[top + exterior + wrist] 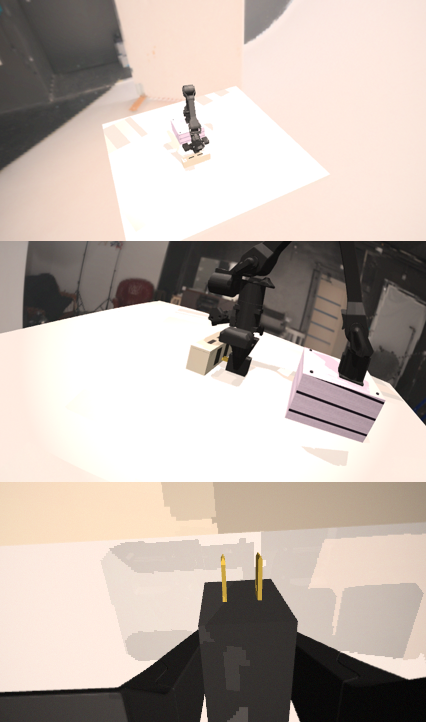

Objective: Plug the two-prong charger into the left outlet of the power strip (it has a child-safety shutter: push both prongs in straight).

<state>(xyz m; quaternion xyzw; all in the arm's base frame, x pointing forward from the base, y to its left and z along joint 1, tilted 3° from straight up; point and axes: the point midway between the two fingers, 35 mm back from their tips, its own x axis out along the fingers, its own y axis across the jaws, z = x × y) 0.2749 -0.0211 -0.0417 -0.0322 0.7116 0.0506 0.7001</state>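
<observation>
The black two-prong charger is 2 cm ahead of my gripper tip and 1 cm above it.
</observation>
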